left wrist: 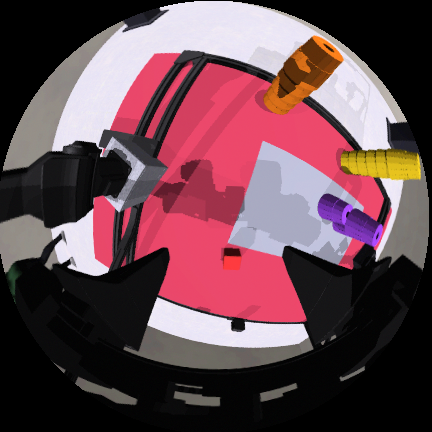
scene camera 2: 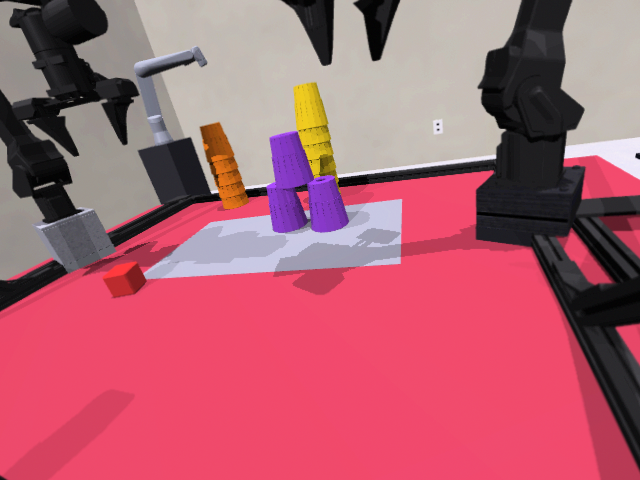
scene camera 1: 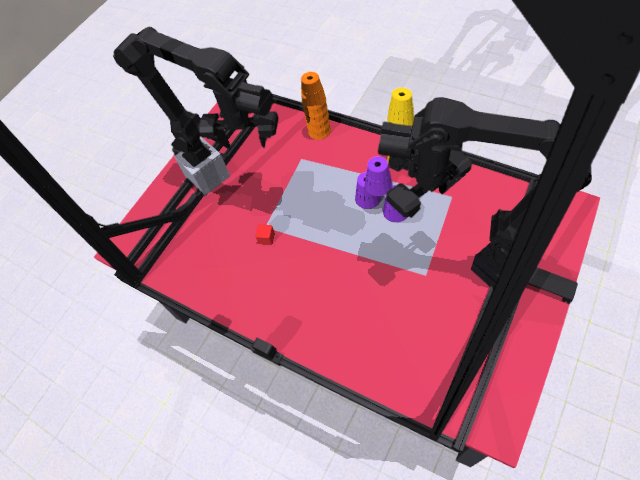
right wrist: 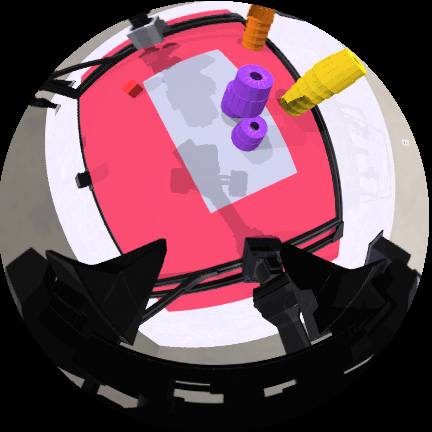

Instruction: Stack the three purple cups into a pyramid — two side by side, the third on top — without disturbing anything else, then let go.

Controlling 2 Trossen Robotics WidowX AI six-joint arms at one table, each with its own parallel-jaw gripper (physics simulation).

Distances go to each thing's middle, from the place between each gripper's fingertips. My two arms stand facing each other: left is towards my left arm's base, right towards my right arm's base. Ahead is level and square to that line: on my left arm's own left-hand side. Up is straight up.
Right now my right hand is 250 mm above the grey mat (scene camera 2: 372, 237), 200 mm to the right of it and 80 mm short of it. The rest, counted from my right hand: red cube (scene camera 2: 126, 279) 410 mm to the left, 230 mm below, 90 mm behind.
Right now my left hand is 120 mm past the red cube, 70 mm to the left of it and 200 mm above it. Round my left hand: grey mat 40 mm ahead, 270 mm to the right, 220 mm below.
